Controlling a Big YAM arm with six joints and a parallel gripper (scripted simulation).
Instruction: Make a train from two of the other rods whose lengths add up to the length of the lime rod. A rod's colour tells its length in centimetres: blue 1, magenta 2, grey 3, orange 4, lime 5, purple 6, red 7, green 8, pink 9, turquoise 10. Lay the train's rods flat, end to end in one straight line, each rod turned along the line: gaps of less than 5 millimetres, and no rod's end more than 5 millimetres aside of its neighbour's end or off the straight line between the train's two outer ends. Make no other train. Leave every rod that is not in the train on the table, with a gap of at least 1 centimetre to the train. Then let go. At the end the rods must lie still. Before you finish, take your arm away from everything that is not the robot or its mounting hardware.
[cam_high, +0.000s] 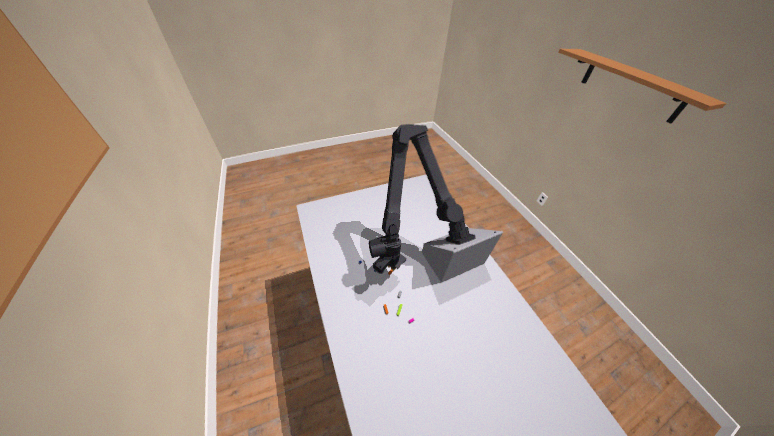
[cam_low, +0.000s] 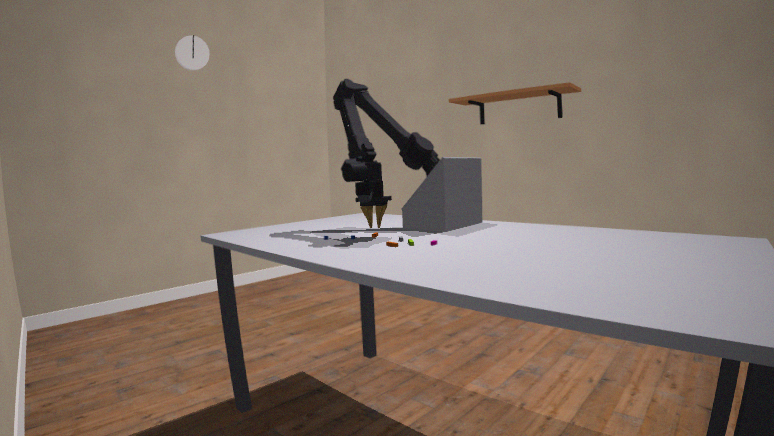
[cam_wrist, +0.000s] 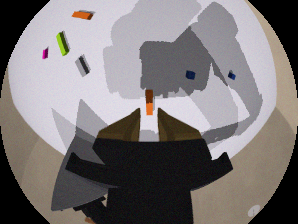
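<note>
Right now my hand is 1 cm short of the grey rod, 12 cm to the right of it and 3 cm above it. From my hand the other things lie so: magenta rod: 1 cm ahead, 25 cm to the left, 3 cm below; then lime rod: 4 cm ahead, 19 cm to the left, 3 cm below.
</note>
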